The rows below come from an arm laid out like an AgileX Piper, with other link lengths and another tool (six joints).
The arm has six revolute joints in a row. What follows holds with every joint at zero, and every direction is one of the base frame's.
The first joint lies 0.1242 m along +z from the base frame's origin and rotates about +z.
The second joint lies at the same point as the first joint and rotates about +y.
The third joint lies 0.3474 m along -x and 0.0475 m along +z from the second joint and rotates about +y.
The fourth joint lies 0.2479 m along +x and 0.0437 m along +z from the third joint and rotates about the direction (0.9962, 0, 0.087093).
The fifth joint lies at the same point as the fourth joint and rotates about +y.
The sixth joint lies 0.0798 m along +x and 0.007 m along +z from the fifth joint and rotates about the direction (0.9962, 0, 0.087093).
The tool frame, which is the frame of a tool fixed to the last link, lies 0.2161 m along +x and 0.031 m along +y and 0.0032 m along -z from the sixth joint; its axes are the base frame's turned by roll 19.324, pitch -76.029 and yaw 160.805 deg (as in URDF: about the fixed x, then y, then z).
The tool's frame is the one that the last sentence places.
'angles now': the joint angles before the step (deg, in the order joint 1, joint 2, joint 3, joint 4, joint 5, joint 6). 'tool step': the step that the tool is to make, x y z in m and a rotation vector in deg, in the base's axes. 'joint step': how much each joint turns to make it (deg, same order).
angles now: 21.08 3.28 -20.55 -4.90 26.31 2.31
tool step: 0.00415 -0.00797 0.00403 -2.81 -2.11 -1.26
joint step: 0.00 -0.01 0.01 -3.61 -0.96 0.00
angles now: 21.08 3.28 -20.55 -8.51 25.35 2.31
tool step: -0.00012 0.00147 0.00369 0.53 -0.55 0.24
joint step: 0.01 0.00 0.00 0.36 -0.71 0.00
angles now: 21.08 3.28 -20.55 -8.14 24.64 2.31
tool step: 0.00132 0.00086 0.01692 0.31 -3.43 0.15
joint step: 0.00 0.00 0.00 -0.82 -3.35 0.00
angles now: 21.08 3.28 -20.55 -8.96 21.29 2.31
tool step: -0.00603 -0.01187 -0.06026 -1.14 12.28 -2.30
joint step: 0.01 0.00 0.00 -0.58 12.27 3.16
